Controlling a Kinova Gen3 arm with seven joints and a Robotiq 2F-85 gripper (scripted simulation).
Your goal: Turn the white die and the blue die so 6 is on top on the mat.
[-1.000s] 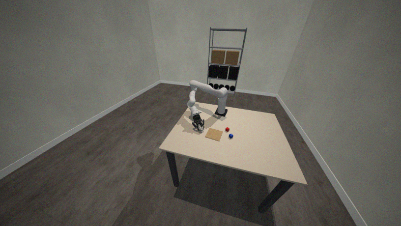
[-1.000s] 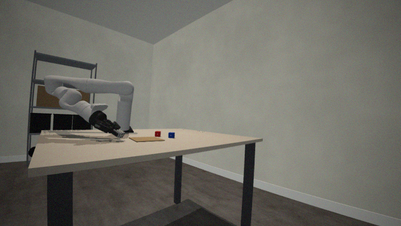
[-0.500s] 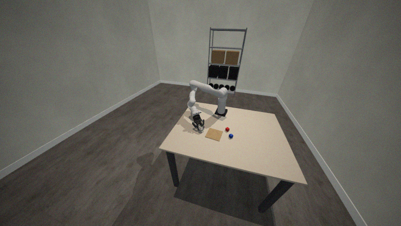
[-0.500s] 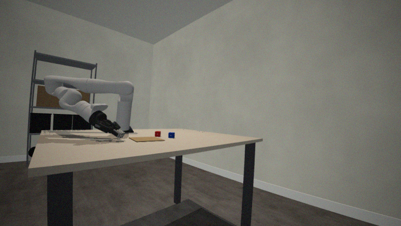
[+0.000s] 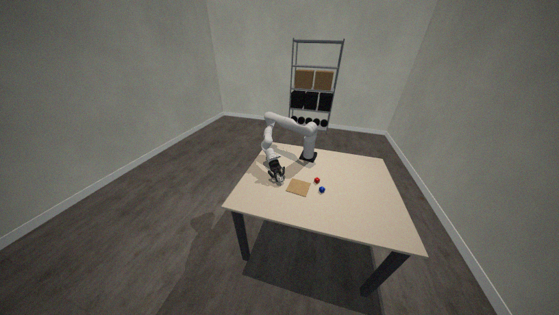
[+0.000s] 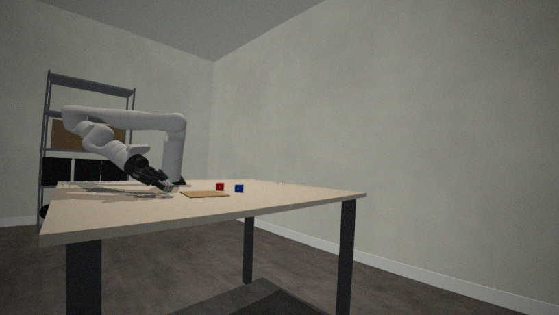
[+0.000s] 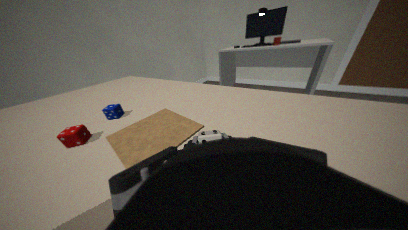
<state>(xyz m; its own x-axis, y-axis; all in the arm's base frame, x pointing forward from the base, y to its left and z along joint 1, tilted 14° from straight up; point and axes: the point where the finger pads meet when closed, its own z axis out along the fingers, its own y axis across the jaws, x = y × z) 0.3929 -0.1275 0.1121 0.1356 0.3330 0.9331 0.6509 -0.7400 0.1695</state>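
Now: the tan mat 14 cm to the left of my hand and 3 cm below it. From my hand the other things lie so: white die right at my hand; blue die 30 cm to the left, 2 cm below, 2 cm behind; red die 25 cm to the left, 10 cm behind, 2 cm below.
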